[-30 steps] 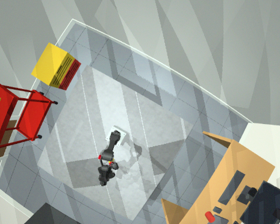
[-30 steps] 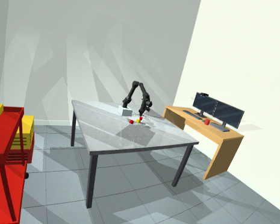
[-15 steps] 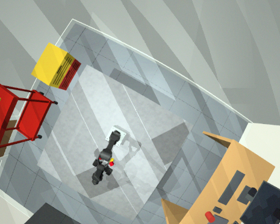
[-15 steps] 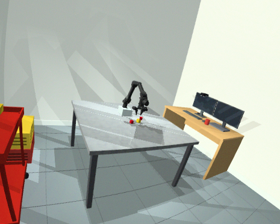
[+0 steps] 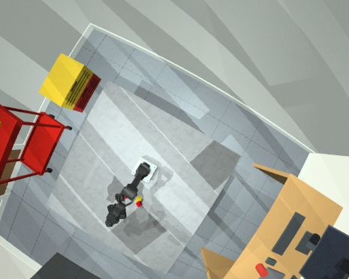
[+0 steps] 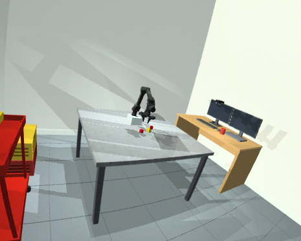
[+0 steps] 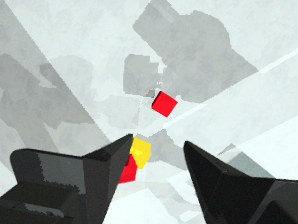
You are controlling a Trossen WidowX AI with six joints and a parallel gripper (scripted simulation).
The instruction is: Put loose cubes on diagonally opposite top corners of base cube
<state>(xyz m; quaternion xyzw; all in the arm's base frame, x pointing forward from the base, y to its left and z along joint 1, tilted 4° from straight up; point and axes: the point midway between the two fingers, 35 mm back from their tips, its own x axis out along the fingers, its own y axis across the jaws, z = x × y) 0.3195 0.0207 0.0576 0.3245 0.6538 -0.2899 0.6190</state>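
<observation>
Now: the yellow cube 4 cm behind my gripper tip, 9 cm to the left of it and 10 cm below it.
</observation>
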